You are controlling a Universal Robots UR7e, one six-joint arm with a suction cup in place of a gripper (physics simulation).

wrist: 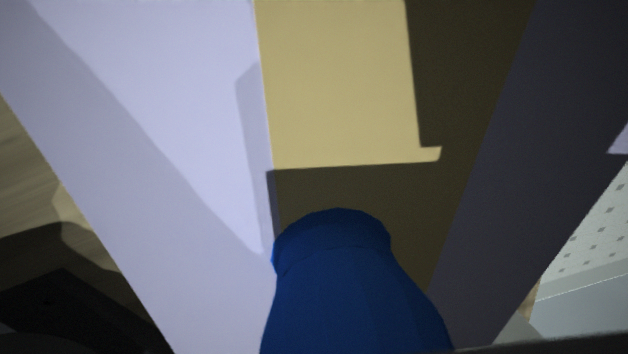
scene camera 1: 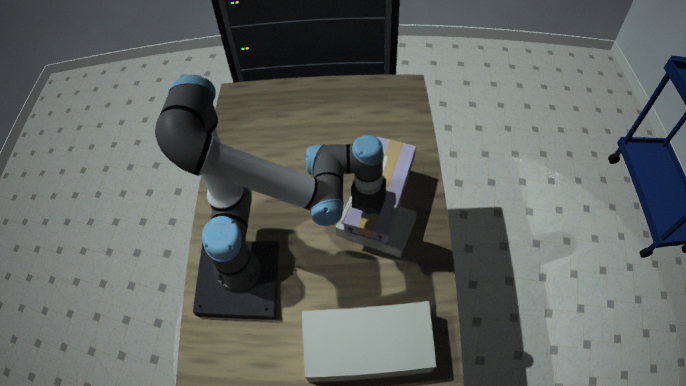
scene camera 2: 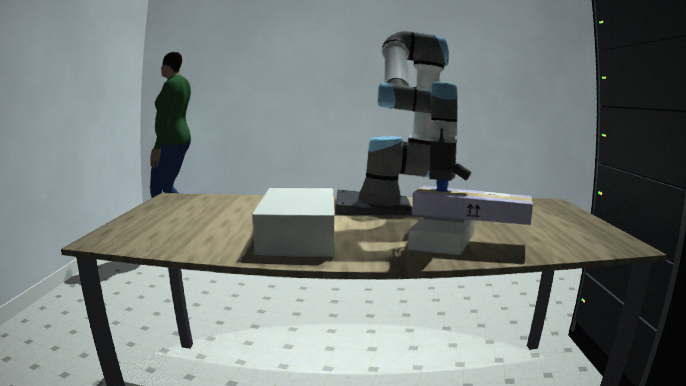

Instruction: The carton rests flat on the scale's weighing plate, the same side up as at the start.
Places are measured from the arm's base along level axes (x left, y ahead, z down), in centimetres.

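Where they show: hand, tool point: [wrist: 326,228]; arm's base, link origin: [scene camera 1: 237,271] [scene camera 2: 379,200].
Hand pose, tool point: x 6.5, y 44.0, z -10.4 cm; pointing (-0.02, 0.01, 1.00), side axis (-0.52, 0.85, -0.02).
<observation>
Each offset is from my tool point to the top centre of the thing. Level surfaces: height alone.
The carton @(dz -1.4, dx +8.4, dy +6.3 cm) [scene camera 1: 400,175] [scene camera 2: 505,211] [wrist: 200,125] is long and pale purple, with a tan stripe along its top and two up arrows upright on its long side. Its near end is over the low grey scale @(dz +5.5, dx +0.4, dy +2.8 cm) [scene camera 1: 404,230] [scene camera 2: 437,237]; its other end sticks out past the scale. In the scene camera 2 view it slopes slightly down to the right. Whether its underside touches the weighing plate cannot be told. My gripper [scene camera 2: 442,185] [wrist: 332,235], a blue suction cup, is on the carton's top, towards the end over the scale. The black tool body hides the cup in the scene camera 1 view.
A large white box @(dz +2.1, dx -38.8, dy -9.1 cm) [scene camera 1: 369,342] [scene camera 2: 294,235] stands on the wooden table @(dz +12.6 cm) [scene camera 1: 320,105] [scene camera 2: 200,227], apart from the scale. A dark rack [scene camera 1: 392,40] [scene camera 2: 635,100] stands beyond one table end. A blue cart [scene camera 1: 659,185] and a person [scene camera 2: 172,115] are off the table.
</observation>
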